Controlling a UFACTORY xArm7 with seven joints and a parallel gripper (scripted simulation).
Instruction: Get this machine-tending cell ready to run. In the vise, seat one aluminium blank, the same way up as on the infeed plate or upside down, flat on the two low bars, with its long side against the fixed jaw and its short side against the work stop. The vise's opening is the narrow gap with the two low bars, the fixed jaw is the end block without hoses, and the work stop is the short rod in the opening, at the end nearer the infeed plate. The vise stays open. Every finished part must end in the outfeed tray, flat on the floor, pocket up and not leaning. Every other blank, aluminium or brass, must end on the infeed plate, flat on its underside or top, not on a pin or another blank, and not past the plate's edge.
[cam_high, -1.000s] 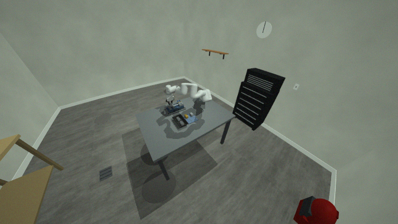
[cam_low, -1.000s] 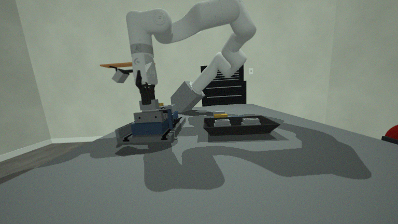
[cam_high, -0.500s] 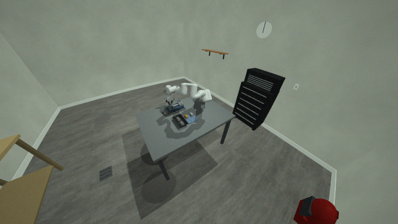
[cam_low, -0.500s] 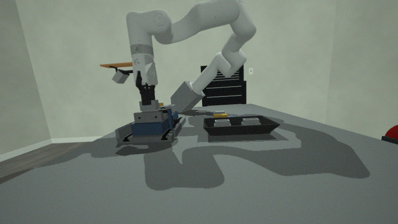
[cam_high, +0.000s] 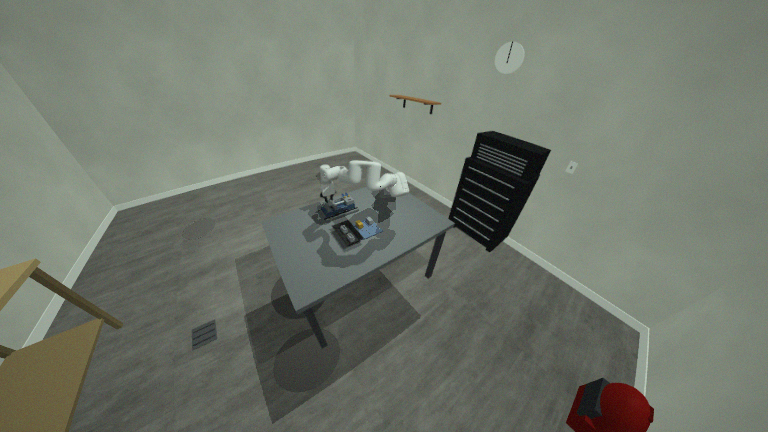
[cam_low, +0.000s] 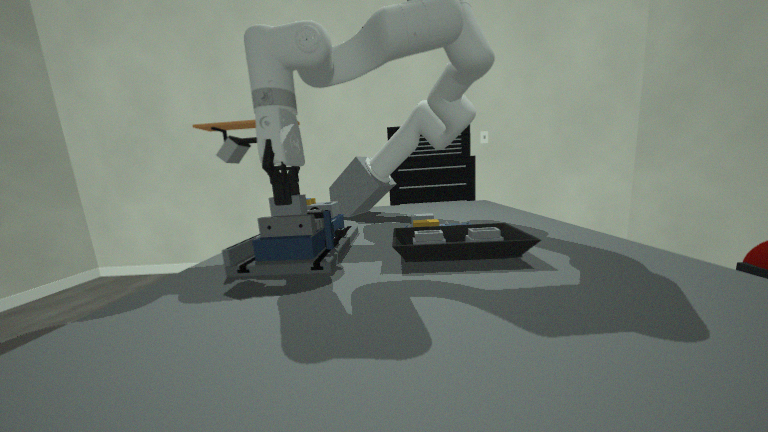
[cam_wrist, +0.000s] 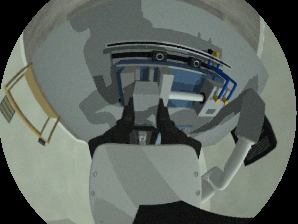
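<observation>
Now: hand 10 cm above the vise and 7 cm past it. Also, from my hand: grey aluminium blank: 2 cm below; then brass blank: 28 cm to the left, 12 cm behind, 11 cm below.
</observation>
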